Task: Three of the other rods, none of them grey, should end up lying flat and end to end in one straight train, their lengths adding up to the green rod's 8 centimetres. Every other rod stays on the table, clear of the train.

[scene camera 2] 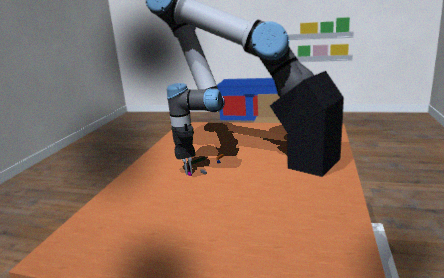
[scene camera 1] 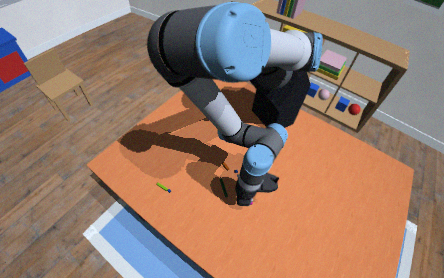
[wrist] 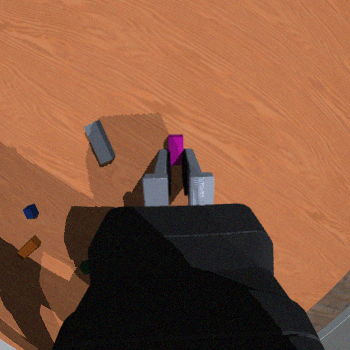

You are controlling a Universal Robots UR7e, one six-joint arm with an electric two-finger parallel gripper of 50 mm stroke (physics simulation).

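Places are measured from the arm's base along level axes (x ahead, y left, z up), in millimetres.
Pixels of known places: gripper, fingertip midpoint: (scene camera 2: 188,173) (scene camera 1: 246,203) (wrist: 175,162); arm's base at its link origin: (scene camera 2: 297,87) (scene camera 1: 274,73).
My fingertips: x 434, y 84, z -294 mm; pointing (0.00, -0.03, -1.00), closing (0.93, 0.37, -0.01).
Note:
Ahead of a thing's pixels: the offset from my fingertips to its top centre. Level surfaces: height alone.
My gripper (scene camera 1: 249,202) (scene camera 2: 188,172) (wrist: 175,162) is shut on the magenta rod @(4 mm back, 10 mm left, 8 mm up) (scene camera 1: 251,203) (scene camera 2: 189,174) (wrist: 175,149), at table height. A grey rod @(58 mm back, 3 mm right, 8 mm up) (scene camera 2: 203,171) (wrist: 100,143) lies apart, to the left of the fingers in the wrist view. The dark green rod @(19 mm back, 107 mm right, 8 mm up) (scene camera 1: 224,187) (scene camera 2: 199,160) (wrist: 85,266) lies in shadow, partly hidden by the gripper body in the wrist view. A short dark blue rod @(112 mm back, 90 mm right, 8 mm up) (scene camera 1: 236,171) (scene camera 2: 218,161) (wrist: 31,211) lies near the orange rod @(115 mm back, 141 mm right, 8 mm up) (scene camera 1: 226,166) (scene camera 2: 220,156) (wrist: 29,247). In scene camera 1 a lime rod @(85 mm ahead, 329 mm right, 8 mm up) (scene camera 1: 162,186) lies end to end with a blue rod @(87 mm ahead, 295 mm right, 8 mm up) (scene camera 1: 169,190).
The orange-brown table @(2 mm down) (scene camera 1: 320,200) (scene camera 2: 225,225) holds the rods. The arm's black base (scene camera 1: 282,97) (scene camera 2: 315,125) stands at the table's far side in scene camera 1 and at the right in scene camera 2. A wooden shelf unit (scene camera 1: 382,55) stands behind the table.

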